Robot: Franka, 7 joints.
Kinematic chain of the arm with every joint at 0, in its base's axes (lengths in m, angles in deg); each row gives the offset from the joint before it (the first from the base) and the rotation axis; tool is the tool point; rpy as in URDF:
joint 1: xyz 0 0 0.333 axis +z
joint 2: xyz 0 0 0 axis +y
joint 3: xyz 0 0 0.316 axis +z
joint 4: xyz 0.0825 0 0 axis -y
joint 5: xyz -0.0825 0 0.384 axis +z
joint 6: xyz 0 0 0 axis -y
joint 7: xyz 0.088 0 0 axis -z
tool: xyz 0 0 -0.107 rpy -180 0 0
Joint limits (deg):
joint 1: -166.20..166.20
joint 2: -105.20..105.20
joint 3: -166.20..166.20
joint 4: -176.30..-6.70
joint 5: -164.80..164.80
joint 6: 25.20..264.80
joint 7: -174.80..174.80
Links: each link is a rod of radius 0.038 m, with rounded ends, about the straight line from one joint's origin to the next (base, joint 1, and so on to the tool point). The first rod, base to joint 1, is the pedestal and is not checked.
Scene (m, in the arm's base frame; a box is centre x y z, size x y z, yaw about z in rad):
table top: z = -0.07
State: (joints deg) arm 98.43 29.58 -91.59 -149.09 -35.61 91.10 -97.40
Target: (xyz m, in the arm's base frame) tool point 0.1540 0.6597 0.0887
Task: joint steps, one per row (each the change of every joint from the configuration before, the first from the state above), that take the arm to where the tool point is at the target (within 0.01 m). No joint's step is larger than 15 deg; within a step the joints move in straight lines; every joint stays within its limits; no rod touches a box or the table.
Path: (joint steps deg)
1: 3.70 8.11 9.32 12.59 -0.30 6.88 0.00
2: 3.71 8.11 9.33 12.58 -0.30 6.88 0.00
3: 3.70 8.11 9.32 12.59 -0.31 6.88 0.00
4: 3.71 8.11 9.32 12.58 -0.30 6.88 0.00
5: 3.70 8.11 9.32 12.59 -0.30 6.88 0.00

